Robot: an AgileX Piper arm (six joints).
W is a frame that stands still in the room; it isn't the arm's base.
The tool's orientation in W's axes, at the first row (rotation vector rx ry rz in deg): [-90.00 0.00 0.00]
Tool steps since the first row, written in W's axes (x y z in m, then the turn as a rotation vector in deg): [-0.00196 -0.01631 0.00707 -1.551 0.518 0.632]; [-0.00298 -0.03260 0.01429 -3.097 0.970 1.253]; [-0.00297 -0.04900 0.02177 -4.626 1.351 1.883]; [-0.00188 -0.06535 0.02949 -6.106 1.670 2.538]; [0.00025 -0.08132 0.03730 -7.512 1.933 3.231]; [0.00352 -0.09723 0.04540 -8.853 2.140 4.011]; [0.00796 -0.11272 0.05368 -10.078 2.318 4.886]
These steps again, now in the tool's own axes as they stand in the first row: [-0.00196 -0.00707 -0.01631 -1.551 -0.632 0.518]; [-0.00298 -0.01429 -0.03260 -3.097 -1.253 0.970]; [-0.00297 -0.02177 -0.04900 -4.626 -1.883 1.351]; [-0.00188 -0.02949 -0.06535 -6.106 -2.538 1.670]; [0.00025 -0.03730 -0.08132 -7.512 -3.231 1.933]; [0.00352 -0.04540 -0.09723 -8.853 -4.011 2.140]; [0.00796 -0.05368 -0.11272 -10.078 -4.886 2.318]
